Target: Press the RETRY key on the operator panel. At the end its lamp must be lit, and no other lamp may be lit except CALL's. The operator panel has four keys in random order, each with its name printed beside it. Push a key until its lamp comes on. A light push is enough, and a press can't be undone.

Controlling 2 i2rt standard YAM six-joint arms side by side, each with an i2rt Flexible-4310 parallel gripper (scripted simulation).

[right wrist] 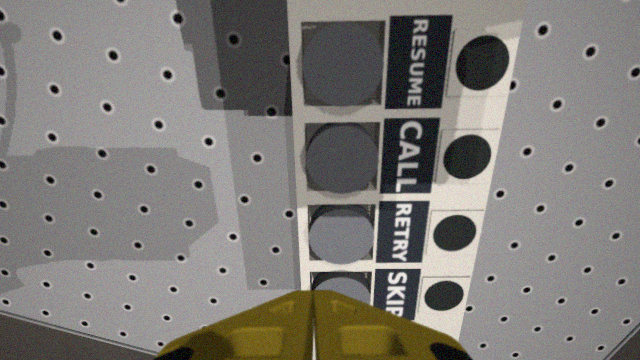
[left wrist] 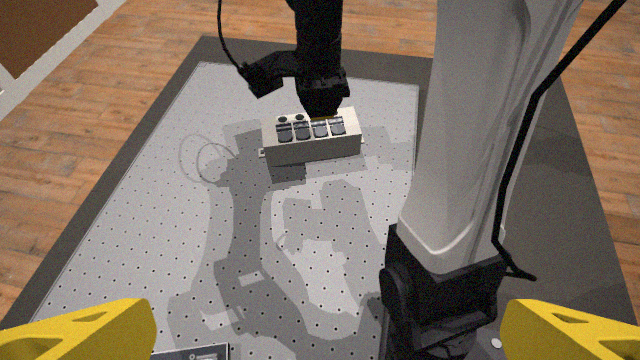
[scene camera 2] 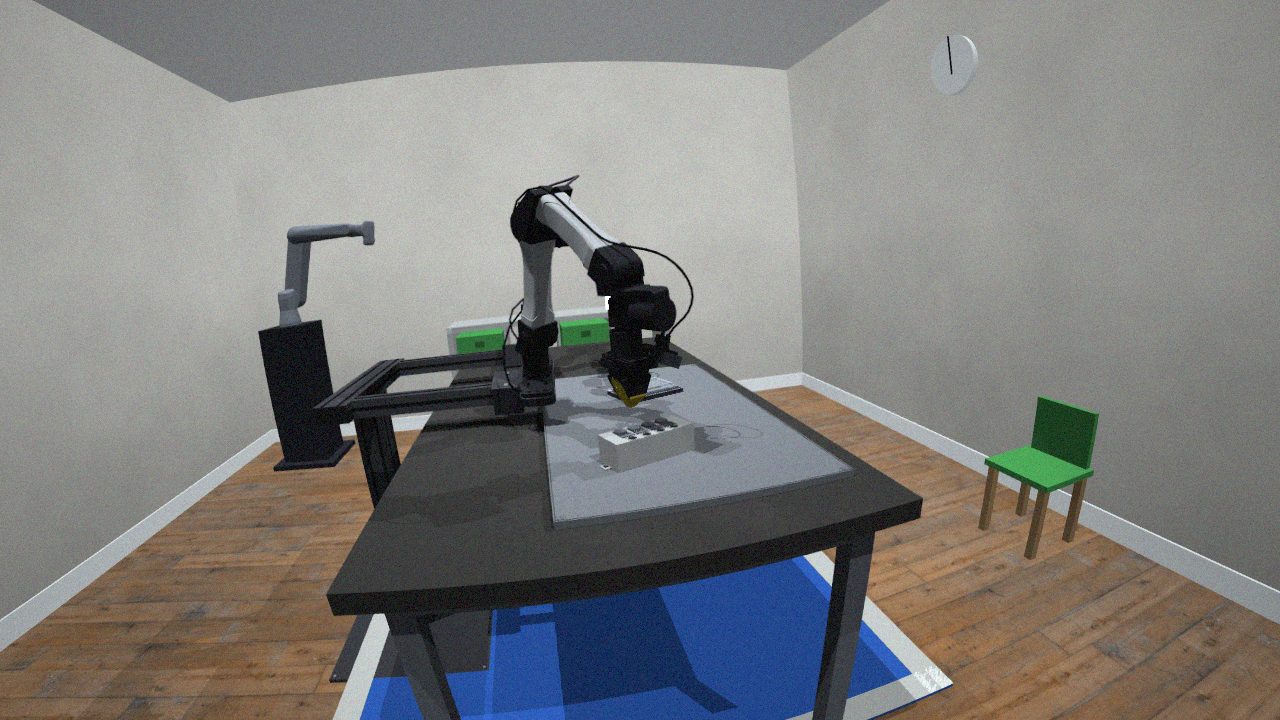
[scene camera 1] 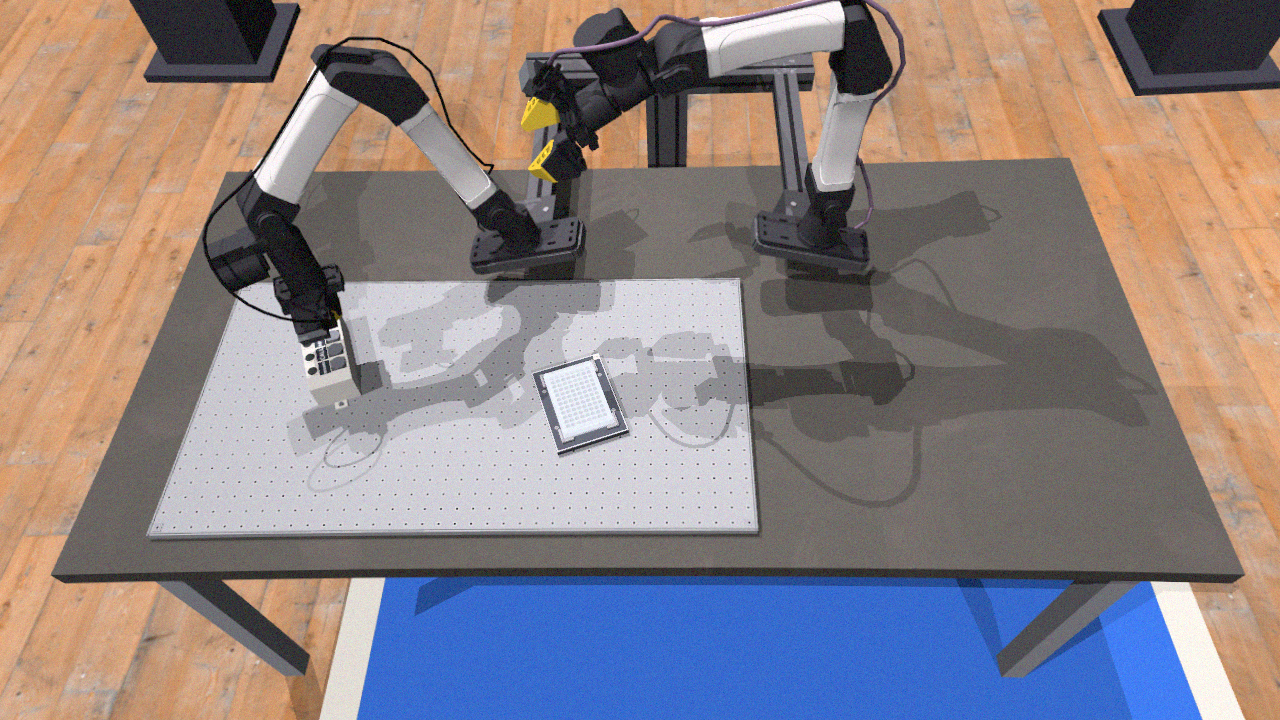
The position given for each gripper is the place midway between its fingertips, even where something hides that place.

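A white gridded tray (scene camera 1: pixel 566 387) is part of the scene, though in the right wrist view the tray is out of frame. An operator panel (scene camera 2: pixel 624 452) is visible too. The robot's left gripper (scene camera 1: pixel 527 150) (left wrist: pixel 327 316) can be seen, as can the right gripper (scene camera 2: pixel 631 406) (right wrist: pixel 313 306) (left wrist: pixel 319 119) (scene camera 1: pixel 330 322).
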